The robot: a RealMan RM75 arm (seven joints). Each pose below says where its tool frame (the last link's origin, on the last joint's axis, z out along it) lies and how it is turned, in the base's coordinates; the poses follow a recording.
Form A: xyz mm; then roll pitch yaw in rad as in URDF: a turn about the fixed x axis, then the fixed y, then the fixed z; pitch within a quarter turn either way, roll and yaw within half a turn.
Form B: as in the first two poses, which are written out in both.
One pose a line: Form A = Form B
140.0, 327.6, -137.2, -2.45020, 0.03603, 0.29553 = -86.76, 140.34, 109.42, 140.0, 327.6, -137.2
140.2, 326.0, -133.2, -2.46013, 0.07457, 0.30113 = -83.24, 140.76, 112.50, 140.2, 326.0, -133.2
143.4, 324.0, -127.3, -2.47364, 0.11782, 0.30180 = -79.18, 141.23, 115.77, 143.4, 324.0, -127.3
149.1, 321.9, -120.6, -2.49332, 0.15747, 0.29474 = -75.27, 141.93, 118.58, 149.1, 321.9, -120.6
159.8, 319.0, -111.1, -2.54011, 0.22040, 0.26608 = -68.40, 143.57, 122.91, 159.8, 319.0, -111.1
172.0, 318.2, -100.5, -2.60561, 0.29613, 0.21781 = -59.14, 145.32, 128.64, 172.0, 318.2, -100.5
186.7, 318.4, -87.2, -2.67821, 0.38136, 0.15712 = -48.10, 146.13, 135.68, 186.7, 318.4, -87.2
